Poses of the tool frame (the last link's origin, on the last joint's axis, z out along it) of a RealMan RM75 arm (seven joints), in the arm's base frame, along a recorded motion.
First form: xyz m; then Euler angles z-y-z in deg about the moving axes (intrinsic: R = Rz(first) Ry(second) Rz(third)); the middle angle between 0 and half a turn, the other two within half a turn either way.
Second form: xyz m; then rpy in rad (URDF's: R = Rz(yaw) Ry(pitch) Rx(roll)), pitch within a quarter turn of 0, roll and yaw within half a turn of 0. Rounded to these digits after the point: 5 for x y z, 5 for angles.
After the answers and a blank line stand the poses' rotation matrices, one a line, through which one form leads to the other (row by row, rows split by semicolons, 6 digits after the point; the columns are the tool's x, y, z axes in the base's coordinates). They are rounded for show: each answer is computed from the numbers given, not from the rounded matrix.
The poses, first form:
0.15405 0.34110 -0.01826 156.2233 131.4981 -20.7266
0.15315 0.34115 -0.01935 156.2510 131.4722 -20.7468
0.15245 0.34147 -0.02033 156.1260 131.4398 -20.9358
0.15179 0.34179 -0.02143 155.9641 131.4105 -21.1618
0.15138 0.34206 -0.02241 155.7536 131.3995 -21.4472
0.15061 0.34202 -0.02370 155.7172 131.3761 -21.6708
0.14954 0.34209 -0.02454 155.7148 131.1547 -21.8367
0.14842 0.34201 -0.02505 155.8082 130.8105 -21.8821
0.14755 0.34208 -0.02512 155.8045 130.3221 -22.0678
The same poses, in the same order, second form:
0.15405 0.34110 -0.01826 -2.76104 0.77610 0.10391
0.15315 0.34115 -0.01935 -2.76041 0.77636 0.10507
0.15245 0.34147 -0.02033 -2.75701 0.77562 0.10745
0.15179 0.34179 -0.02143 -2.75307 0.77458 0.10999
0.15138 0.34206 -0.02241 -2.74844 0.77285 0.11285
0.15061 0.34202 -0.02370 -2.74464 0.77169 0.11745
0.14954 0.34209 -0.02454 -2.73924 0.77387 0.12308
0.14842 0.34201 -0.02505 -2.73413 0.77869 0.12881
0.14755 0.34208 -0.02512 -2.72485 0.78463 0.13739

0.709800 -0.162485 -0.685407; 0.074019 -0.950440 0.301968; -0.700504 -0.265070 -0.662595
0.709531 -0.161885 -0.685827; 0.074825 -0.950444 0.301757; -0.700690 -0.265423 -0.662257
0.709868 -0.161754 -0.685510; 0.076571 -0.949780 0.303404; -0.700161 -0.267867 -0.661833
0.710398 -0.161762 -0.684959; 0.078454 -0.948962 0.305478; -0.699414 -0.270749 -0.661449
0.711373 -0.161753 -0.683947; 0.080622 -0.947950 0.308044; -0.698175 -0.274275 -0.661305
0.711793 -0.159681 -0.683998; 0.083985 -0.947480 0.308590; -0.697350 -0.277098 -0.660999
0.709798 -0.158644 -0.686308; 0.087808 -0.946782 0.309666; -0.698911 -0.280064 -0.658094
0.705940 -0.158079 -0.690406; 0.091439 -0.946276 0.310162; -0.702345 -0.282086 -0.653559
0.700981 -0.158071 -0.695442; 0.096920 -0.944968 0.312478; -0.706564 -0.286443 -0.647084

